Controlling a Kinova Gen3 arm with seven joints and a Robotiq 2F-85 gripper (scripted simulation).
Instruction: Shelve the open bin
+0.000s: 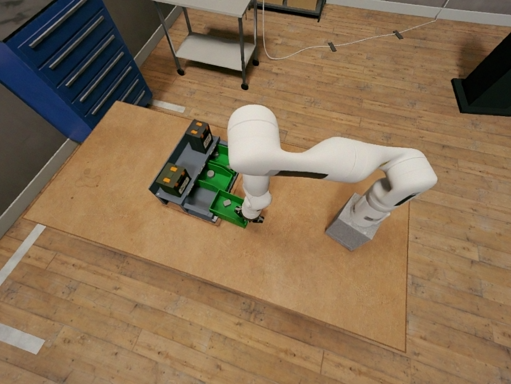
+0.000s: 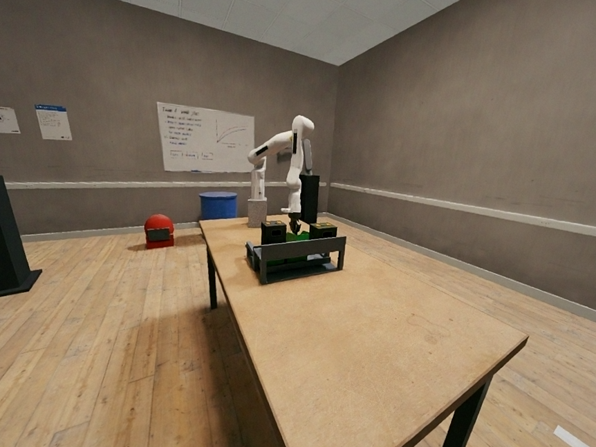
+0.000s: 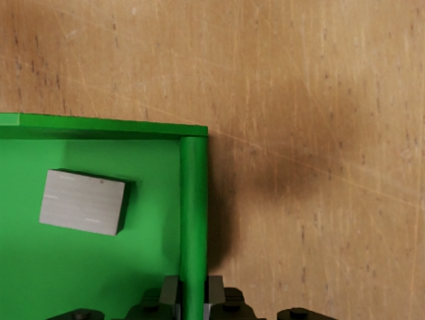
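My gripper is now 11 cm short of the grey part, 6 cm to the left of it and 1 cm above it. From my hand the other things lie so: grey shelf (23 cm ahead, 18 cm to the right, 3 cm above).
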